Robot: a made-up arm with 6 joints.
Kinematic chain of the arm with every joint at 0, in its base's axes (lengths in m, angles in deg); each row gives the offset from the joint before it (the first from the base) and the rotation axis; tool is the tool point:
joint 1: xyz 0 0 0.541 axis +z
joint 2: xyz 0 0 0 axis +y
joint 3: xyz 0 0 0.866 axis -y
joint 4: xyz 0 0 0 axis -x
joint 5: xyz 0.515 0 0 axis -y
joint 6: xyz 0 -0.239 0 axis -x
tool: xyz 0 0 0
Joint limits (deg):
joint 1: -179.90..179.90
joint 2: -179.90..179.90
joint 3: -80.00..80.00
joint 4: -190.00..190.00
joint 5: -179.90..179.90
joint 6: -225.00..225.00
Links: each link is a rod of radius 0.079 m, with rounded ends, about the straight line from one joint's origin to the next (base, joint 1, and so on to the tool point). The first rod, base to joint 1, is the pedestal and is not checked.
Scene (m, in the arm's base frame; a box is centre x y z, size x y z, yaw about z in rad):
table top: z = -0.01
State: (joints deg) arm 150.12 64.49 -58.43 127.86 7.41 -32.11
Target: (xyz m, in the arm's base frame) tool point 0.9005 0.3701 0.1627
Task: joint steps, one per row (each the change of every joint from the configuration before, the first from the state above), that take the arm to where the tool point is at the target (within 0.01 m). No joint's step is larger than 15 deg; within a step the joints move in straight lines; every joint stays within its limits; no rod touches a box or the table.
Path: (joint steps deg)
1: -14.33 1.54 3.86 -3.65 0.00 0.00
2: -14.34 1.54 3.85 -3.65 0.00 0.00
3: -14.33 1.54 3.86 -3.65 0.00 0.00
4: -14.34 1.53 3.86 -3.65 0.00 0.00
5: -14.33 1.54 3.85 -3.65 0.00 0.00
6: -14.33 1.54 3.86 -3.65 0.00 0.00
7: -14.34 1.54 3.86 -3.65 0.00 0.00
8: -14.33 1.54 3.85 -3.65 0.00 0.00
9: -14.34 1.54 3.86 -3.65 0.00 0.00

